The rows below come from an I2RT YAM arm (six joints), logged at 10 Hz.
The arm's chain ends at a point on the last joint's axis. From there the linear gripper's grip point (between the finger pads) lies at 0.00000 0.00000 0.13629 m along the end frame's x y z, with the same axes.
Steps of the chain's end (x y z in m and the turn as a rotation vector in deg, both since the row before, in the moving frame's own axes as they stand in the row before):
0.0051, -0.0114, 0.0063, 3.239, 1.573, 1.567
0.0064, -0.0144, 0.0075, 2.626, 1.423, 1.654
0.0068, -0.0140, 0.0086, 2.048, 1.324, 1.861
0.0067, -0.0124, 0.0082, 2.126, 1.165, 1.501
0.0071, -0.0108, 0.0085, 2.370, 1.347, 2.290
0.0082, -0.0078, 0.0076, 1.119, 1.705, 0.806
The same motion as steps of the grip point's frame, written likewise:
0.0089, -0.0190, 0.0060, 3.239, 1.573, 1.567
0.0099, -0.0206, 0.0073, 2.626, 1.423, 1.654
0.0100, -0.0188, 0.0085, 2.048, 1.324, 1.861
0.0095, -0.0174, 0.0081, 2.126, 1.165, 1.501
0.0104, -0.0164, 0.0083, 2.370, 1.347, 2.290
0.0123, -0.0104, 0.0075, 1.119, 1.705, 0.806

